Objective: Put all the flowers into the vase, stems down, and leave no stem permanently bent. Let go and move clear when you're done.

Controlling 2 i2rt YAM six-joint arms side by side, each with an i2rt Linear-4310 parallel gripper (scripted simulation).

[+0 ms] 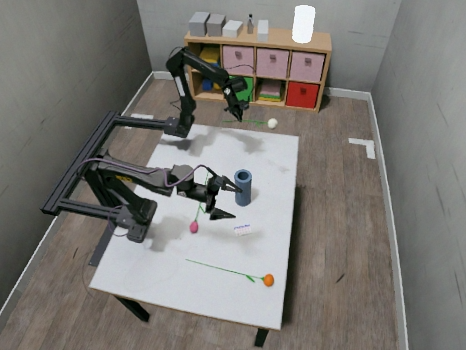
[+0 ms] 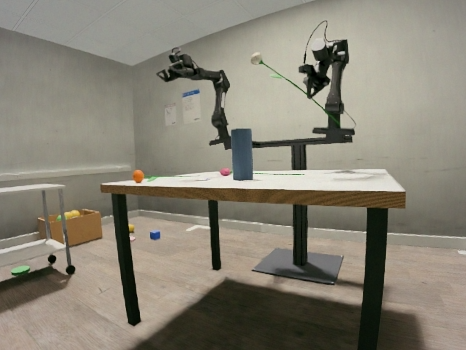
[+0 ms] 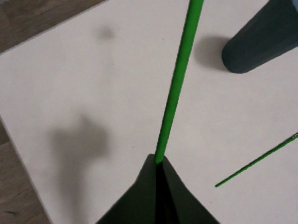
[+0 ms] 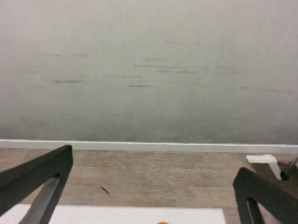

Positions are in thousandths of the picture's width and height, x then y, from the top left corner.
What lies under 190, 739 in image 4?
My right gripper.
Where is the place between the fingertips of my left gripper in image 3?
522, 725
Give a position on a blue vase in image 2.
At 518, 399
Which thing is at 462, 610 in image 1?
My right gripper.
